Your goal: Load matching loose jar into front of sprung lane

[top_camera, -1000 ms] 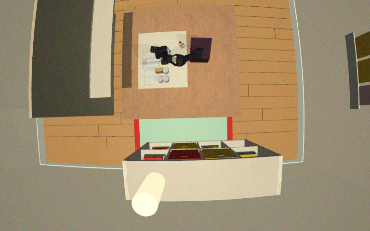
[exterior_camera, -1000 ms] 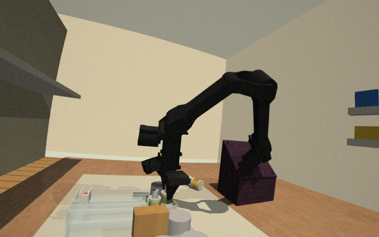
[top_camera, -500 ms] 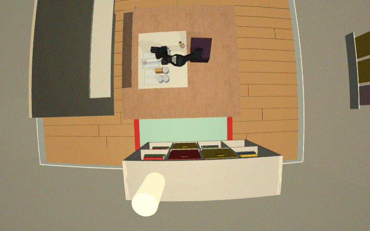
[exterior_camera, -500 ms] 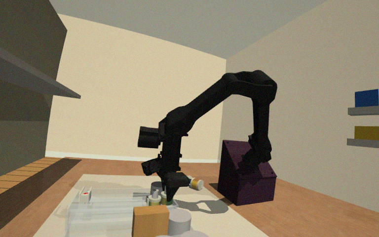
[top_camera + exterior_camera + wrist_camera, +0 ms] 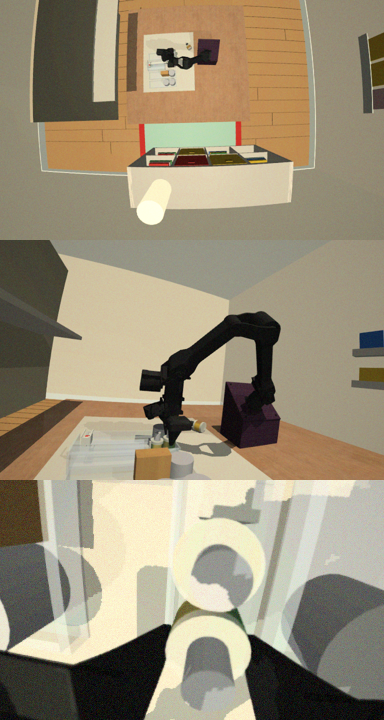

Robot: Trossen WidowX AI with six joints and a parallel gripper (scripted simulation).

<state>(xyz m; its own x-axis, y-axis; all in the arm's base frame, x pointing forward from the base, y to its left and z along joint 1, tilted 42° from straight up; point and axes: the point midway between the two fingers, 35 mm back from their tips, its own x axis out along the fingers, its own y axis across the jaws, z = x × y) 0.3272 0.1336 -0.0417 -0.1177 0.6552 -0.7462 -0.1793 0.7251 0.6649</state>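
My gripper tip is 14 cm short of the clear sprung lane, 5 cm to the right of it and 1 cm above it.
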